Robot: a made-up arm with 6 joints. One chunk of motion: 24 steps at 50 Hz.
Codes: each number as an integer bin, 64 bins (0 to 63) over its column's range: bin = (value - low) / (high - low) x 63, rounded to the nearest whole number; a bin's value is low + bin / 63 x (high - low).
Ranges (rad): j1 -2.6..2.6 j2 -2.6..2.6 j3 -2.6..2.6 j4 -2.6..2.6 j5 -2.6..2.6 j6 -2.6..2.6
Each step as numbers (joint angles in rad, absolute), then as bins.
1 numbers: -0.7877 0.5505 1.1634 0.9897 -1.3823 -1.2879
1 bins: 22 38 46 43 15 16
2 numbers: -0.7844 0.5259 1.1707 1.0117 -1.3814 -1.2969
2 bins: 22 38 46 44 15 16
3 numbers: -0.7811 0.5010 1.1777 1.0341 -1.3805 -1.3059
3 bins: 22 38 46 44 15 16
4 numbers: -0.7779 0.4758 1.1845 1.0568 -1.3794 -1.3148
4 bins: 22 37 46 44 15 16
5 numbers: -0.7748 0.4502 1.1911 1.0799 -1.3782 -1.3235
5 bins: 22 37 46 45 15 15
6 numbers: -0.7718 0.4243 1.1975 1.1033 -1.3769 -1.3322
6 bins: 22 37 46 45 15 15
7 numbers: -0.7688 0.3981 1.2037 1.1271 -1.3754 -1.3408
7 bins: 22 36 46 45 15 15
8 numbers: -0.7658 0.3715 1.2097 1.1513 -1.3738 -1.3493
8 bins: 22 36 46 45 15 15
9 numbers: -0.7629 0.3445 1.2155 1.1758 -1.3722 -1.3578
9 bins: 22 36 46 46 15 15
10 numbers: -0.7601 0.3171 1.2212 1.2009 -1.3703 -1.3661
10 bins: 22 35 46 46 15 15
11 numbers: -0.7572 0.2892 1.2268 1.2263 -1.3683 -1.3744
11 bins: 22 35 46 46 15 15
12 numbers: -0.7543 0.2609 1.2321 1.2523 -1.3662 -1.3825
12 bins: 22 35 46 47 15 15
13 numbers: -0.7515 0.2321 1.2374 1.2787 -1.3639 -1.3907
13 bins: 22 34 46 47 15 15
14 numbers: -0.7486 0.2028 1.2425 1.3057 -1.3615 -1.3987
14 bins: 22 34 47 47 15 15
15 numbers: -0.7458 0.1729 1.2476 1.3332 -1.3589 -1.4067
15 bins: 22 34 47 48 15 14
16 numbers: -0.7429 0.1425 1.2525 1.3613 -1.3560 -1.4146
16 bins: 22 33 47 48 15 14
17 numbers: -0.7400 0.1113 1.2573 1.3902 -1.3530 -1.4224
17 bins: 23 33 47 48 15 14
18 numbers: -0.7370 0.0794 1.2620 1.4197 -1.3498 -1.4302
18 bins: 23 32 47 49 15 14
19 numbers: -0.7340 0.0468 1.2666 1.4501 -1.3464 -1.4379
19 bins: 23 32 47 49 15 14
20 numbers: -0.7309 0.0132 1.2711 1.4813 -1.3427 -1.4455
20 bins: 23 32 47 49 15 14
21 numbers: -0.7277 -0.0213 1.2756 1.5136 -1.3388 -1.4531
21 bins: 23 31 47 50 15 14
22 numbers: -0.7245 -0.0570 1.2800 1.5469 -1.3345 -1.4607
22 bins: 23 31 47 50 15 14
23 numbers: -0.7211 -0.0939 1.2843 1.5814 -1.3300 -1.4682
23 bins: 23 30 47 51 15 14
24 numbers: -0.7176 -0.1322 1.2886 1.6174 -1.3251 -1.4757
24 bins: 23 30 47 51 15 14
